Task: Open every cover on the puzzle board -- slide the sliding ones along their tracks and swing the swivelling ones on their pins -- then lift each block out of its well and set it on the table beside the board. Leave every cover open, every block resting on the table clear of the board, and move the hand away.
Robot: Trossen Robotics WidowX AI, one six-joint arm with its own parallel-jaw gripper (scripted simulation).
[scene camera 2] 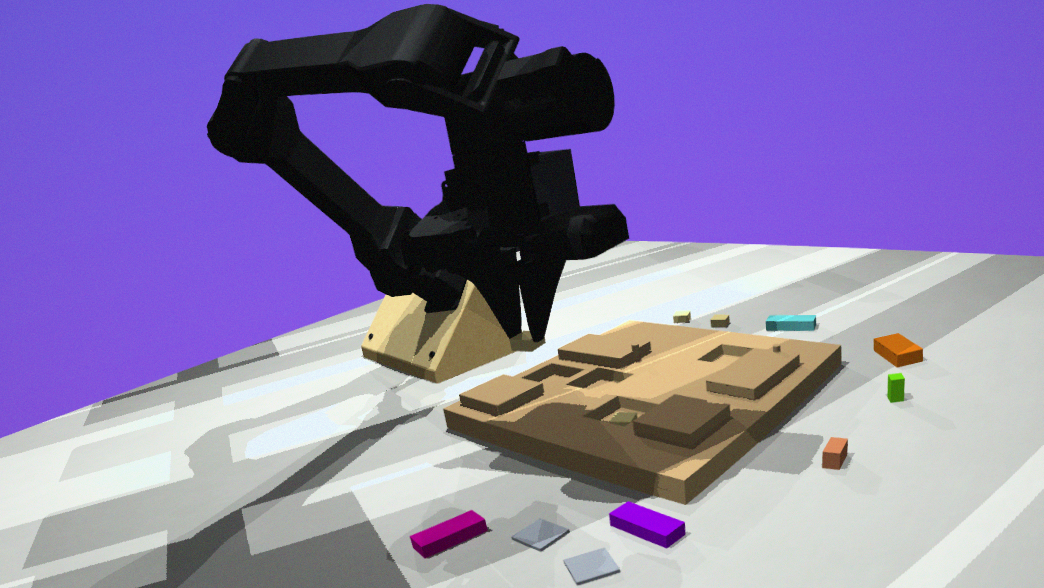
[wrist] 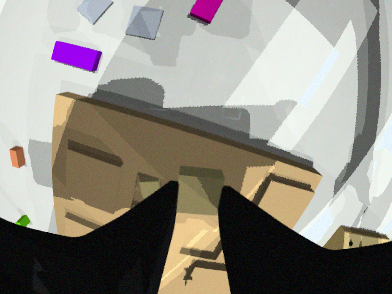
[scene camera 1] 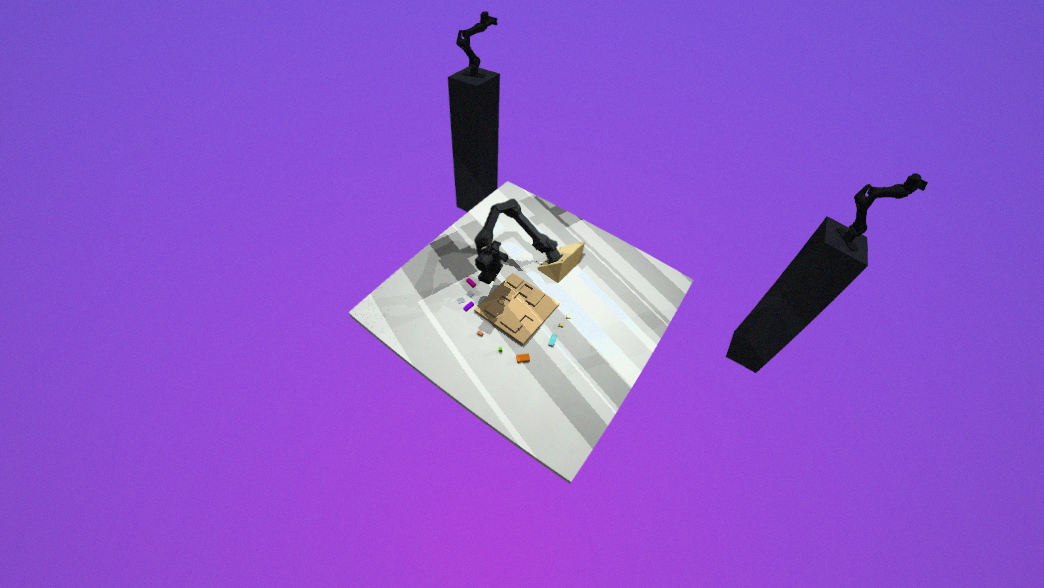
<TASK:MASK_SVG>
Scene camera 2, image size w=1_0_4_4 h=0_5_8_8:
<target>gripper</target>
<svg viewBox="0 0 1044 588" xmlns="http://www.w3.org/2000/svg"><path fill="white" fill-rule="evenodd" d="M452 156L454 169L444 172L446 180L442 182L442 201L433 206L413 229L405 231L400 248L405 265L424 265L427 272L447 269L449 273L457 274L472 282L486 300L509 339L522 332L521 291L530 334L534 342L540 342L546 334L556 289L566 260L594 258L628 240L629 234L626 217L614 204L577 206L552 218L541 220L540 218L550 215L548 202L537 203L530 167L540 163L538 151L527 152L525 141L504 147ZM516 247L520 248L521 260L518 261L516 255Z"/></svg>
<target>purple piece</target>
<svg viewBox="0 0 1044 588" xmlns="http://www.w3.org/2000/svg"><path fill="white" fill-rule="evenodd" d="M609 513L610 526L666 549L685 535L685 522L629 501Z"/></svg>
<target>cyan piece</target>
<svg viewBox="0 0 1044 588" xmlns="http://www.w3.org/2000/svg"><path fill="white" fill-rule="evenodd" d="M765 321L766 331L814 331L816 315L769 316Z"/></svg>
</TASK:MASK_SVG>
